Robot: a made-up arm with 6 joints. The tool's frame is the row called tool. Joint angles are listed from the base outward. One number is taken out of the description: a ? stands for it. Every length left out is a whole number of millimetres.
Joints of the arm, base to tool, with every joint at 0 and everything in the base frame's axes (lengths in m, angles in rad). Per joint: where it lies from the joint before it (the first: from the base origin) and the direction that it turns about. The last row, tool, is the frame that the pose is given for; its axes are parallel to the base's.
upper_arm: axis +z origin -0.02 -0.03 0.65
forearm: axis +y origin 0.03 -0.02 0
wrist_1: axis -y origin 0.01 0 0.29
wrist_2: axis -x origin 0.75 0 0
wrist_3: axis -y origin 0 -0.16 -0.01
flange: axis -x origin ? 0 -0.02
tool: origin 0 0 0.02
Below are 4 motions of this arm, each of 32 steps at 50 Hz.
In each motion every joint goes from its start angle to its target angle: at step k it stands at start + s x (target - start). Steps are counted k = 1, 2, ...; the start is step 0. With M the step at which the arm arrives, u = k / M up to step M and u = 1 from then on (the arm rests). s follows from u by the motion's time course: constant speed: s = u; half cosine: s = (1 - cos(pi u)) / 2; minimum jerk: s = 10 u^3 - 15 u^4 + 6 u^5.
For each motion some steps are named. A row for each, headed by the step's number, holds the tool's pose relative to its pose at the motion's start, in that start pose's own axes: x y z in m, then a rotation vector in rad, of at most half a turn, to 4 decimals.
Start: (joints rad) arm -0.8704 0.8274 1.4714 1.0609 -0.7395 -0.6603
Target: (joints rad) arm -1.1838 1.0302 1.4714 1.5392 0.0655 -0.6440
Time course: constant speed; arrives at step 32
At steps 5, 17, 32:
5: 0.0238 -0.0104 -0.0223 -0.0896 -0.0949 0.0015
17: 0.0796 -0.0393 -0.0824 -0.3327 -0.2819 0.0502
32: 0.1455 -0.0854 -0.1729 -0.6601 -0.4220 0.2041

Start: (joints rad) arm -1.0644 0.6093 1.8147 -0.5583 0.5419 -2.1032
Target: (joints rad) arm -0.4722 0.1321 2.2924 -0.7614 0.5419 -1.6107
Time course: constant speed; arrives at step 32
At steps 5, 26, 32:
5: 0.0566 -0.0022 -0.1205 0.0796 0.0757 0.0850
26: 0.1847 0.2668 -0.5218 0.4013 0.2447 0.5597
32: 0.1815 0.4024 -0.5756 0.4848 0.2454 0.7200

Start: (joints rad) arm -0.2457 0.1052 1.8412 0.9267 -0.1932 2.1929
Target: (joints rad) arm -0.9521 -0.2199 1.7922 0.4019 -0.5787 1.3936
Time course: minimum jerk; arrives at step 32
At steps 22, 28, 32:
22: -0.0683 -0.1858 -0.2169 0.5407 0.0496 0.0660
28: -0.0902 -0.2472 -0.2372 0.6435 0.0442 0.0643
32: -0.0925 -0.2535 -0.2386 0.6534 0.0432 0.0642

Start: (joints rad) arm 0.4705 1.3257 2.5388 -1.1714 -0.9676 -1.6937
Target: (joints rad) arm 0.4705 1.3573 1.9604 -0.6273 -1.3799 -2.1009
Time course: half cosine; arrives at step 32
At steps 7, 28, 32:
7: -0.0024 -0.0130 0.0513 0.0650 -0.0962 -0.0623
28: -0.0829 -0.1683 0.3682 0.5928 -0.8757 -0.5061
32: -0.0884 -0.1769 0.3793 0.6163 -0.9136 -0.5247

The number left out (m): 0.02
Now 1 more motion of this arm.
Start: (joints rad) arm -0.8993 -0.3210 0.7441 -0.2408 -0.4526 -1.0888
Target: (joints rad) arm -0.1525 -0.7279 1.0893 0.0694 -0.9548 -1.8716
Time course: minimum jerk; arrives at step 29
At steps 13, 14, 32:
13: -0.1257 0.1951 0.0050 0.3681 0.1820 0.1411
14: -0.1518 0.2168 0.0169 0.4310 0.2082 0.1586
32: -0.3749 0.2574 0.2076 1.0136 0.4069 0.2479

